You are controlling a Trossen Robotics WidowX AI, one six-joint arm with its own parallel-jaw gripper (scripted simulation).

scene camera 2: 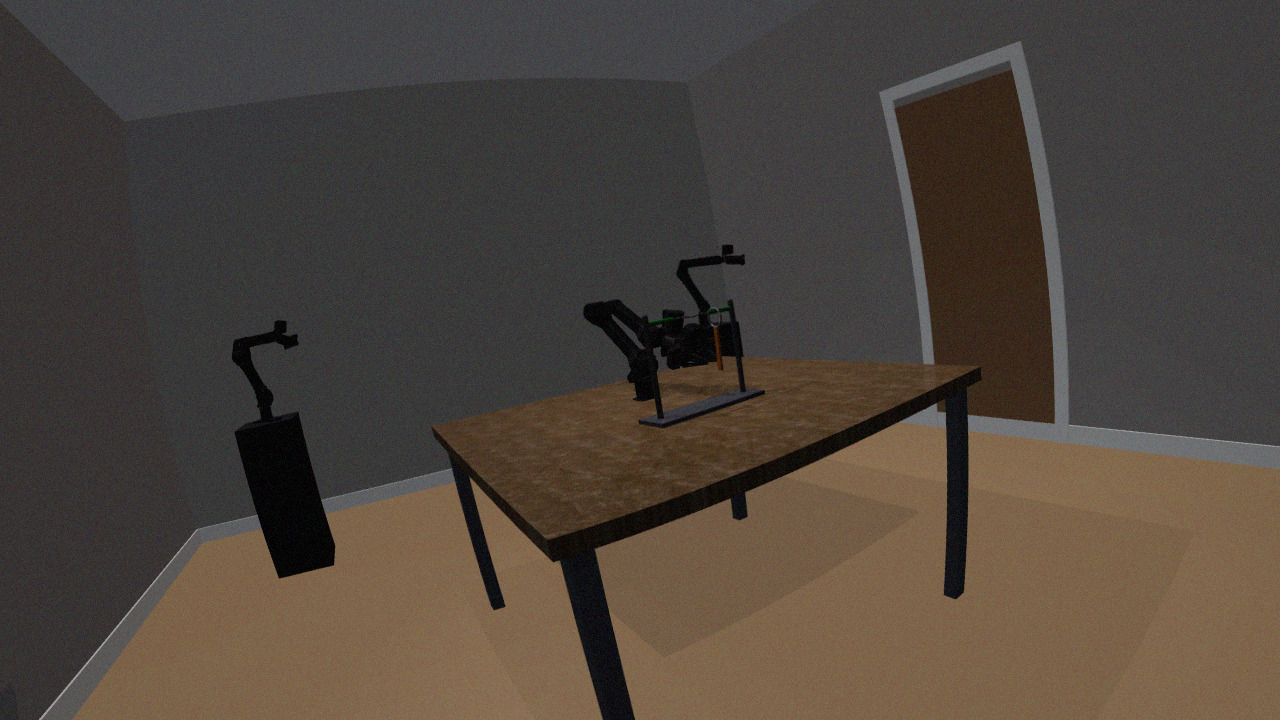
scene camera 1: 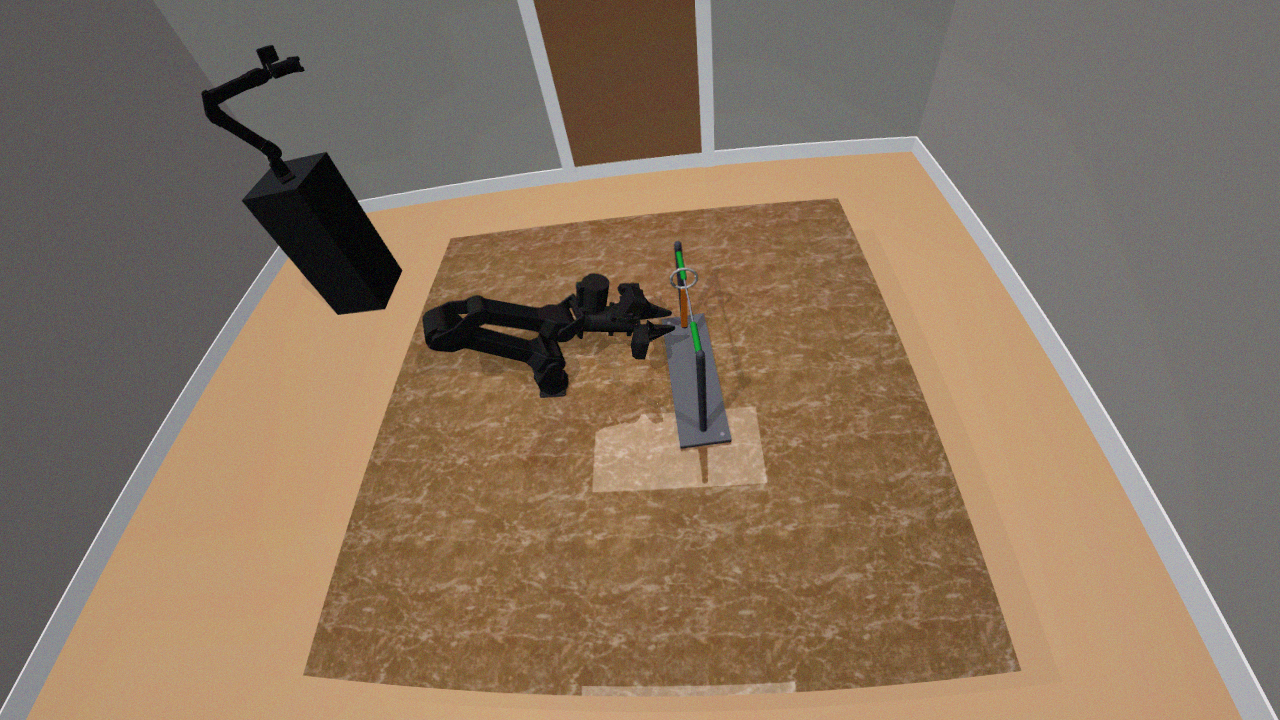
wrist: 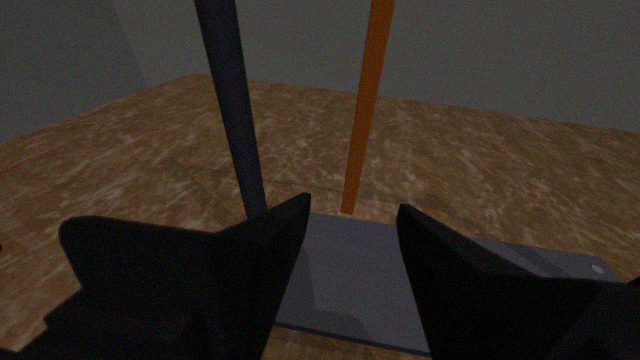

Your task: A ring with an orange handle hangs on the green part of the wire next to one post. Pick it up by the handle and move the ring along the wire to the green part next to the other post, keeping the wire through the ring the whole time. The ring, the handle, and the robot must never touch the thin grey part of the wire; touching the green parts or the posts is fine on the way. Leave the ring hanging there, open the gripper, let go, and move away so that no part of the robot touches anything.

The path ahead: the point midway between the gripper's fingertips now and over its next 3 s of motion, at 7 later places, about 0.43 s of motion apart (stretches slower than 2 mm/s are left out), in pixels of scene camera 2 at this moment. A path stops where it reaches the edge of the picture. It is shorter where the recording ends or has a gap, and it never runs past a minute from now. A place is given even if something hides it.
My gripper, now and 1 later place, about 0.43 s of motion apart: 713,361; 703,356
